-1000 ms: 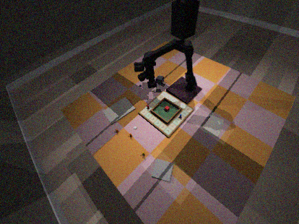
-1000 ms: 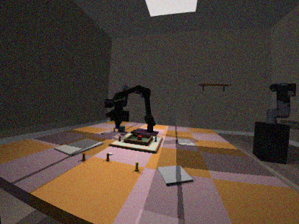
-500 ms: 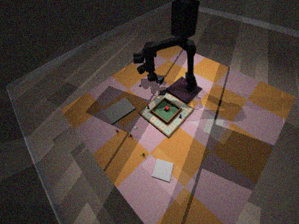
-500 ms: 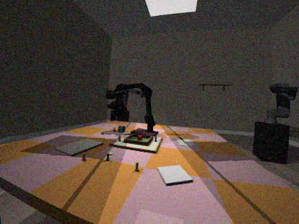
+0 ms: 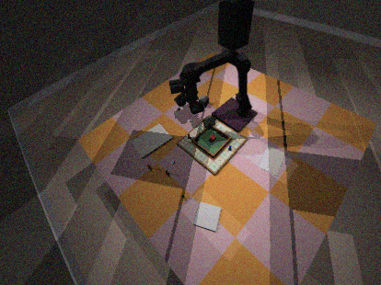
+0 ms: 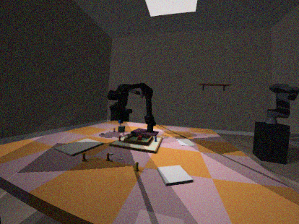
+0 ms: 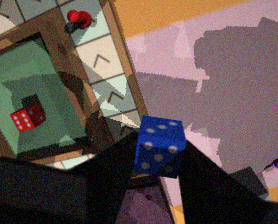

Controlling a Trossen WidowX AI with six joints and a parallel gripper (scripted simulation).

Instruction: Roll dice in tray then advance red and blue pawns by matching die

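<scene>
My gripper tip is now 90 mm short of the red pawn, 90 mm above it and 70 mm to the right of it. From my gripper tip the other things lie so: white card 270 mm ahead, 120 mm below, 60 mm to the right; then blue pawn 270 mm to the left, 90 mm below, 40 mm behind; then green tray 170 mm to the left, 110 mm below.
</scene>
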